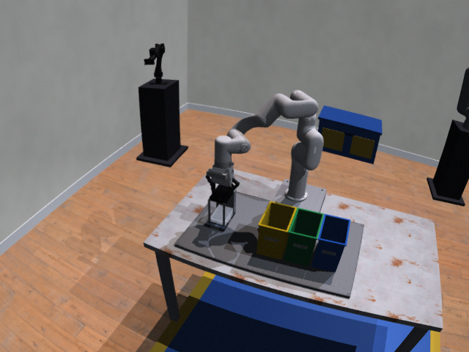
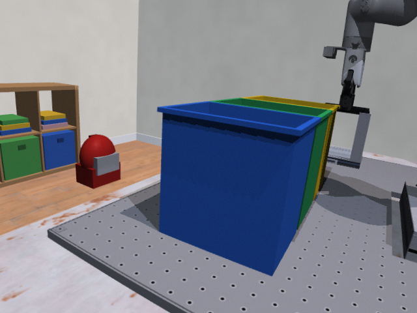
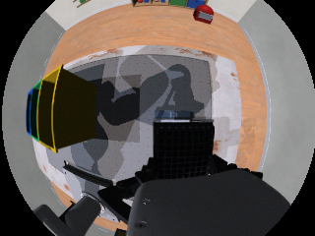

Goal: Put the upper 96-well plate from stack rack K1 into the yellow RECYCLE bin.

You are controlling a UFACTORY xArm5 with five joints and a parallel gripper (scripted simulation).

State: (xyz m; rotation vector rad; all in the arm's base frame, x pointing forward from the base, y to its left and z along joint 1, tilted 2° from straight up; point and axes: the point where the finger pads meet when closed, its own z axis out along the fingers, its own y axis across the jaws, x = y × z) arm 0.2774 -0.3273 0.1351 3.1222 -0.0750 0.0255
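My gripper is now 50 mm past the rack post, 50 mm to the right of it and 80 mm above it. The rest, counted from my hand: pale plate (140 mm below); yellow bin (100 mm ahead, 300 mm to the left, 80 mm below); dark 96-well plate (10 mm below).
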